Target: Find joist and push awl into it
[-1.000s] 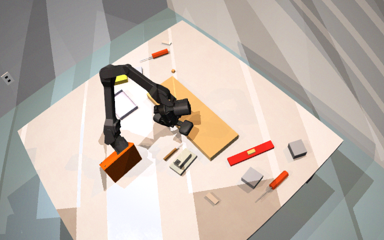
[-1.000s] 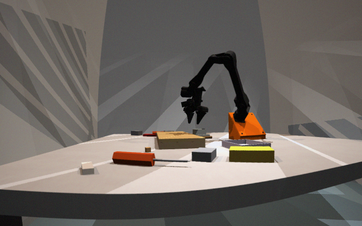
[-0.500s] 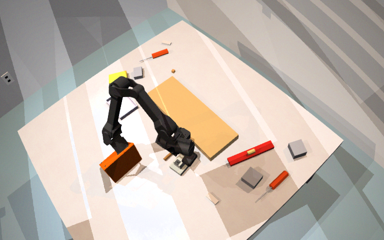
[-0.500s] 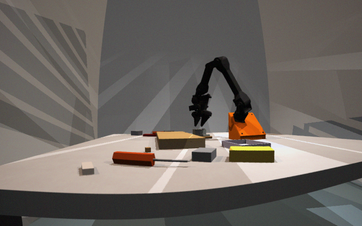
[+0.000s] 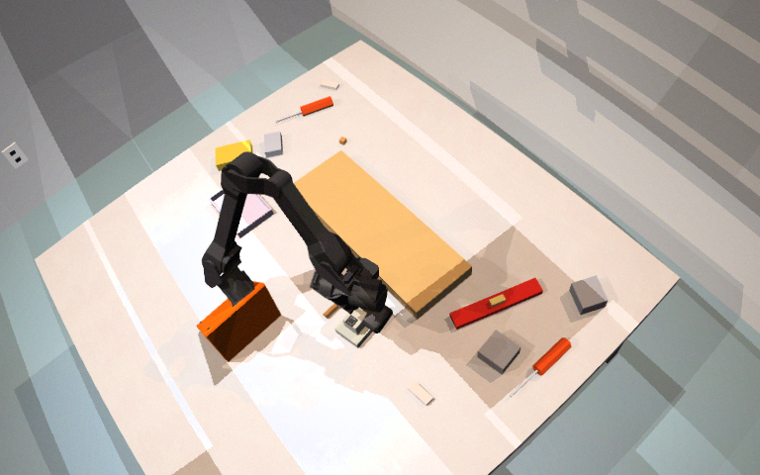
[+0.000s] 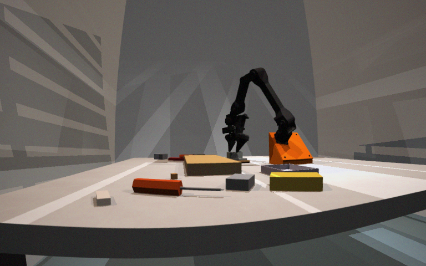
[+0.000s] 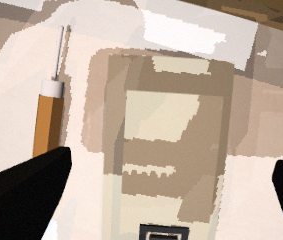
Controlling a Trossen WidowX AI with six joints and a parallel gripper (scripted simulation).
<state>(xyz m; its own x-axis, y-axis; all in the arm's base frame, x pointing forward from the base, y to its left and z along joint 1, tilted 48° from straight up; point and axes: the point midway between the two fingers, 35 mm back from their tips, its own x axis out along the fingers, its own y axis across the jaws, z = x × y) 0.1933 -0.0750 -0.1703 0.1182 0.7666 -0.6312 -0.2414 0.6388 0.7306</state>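
The stud finder is 2 cm behind my gripper tip and 1 cm below it. The rest, counted from my gripper tip: tray 7 cm behind, 50 cm to the left, 4 cm below; awl 8 cm to the left, 5 cm below; red level 26 cm ahead, 17 cm to the right, 4 cm below.
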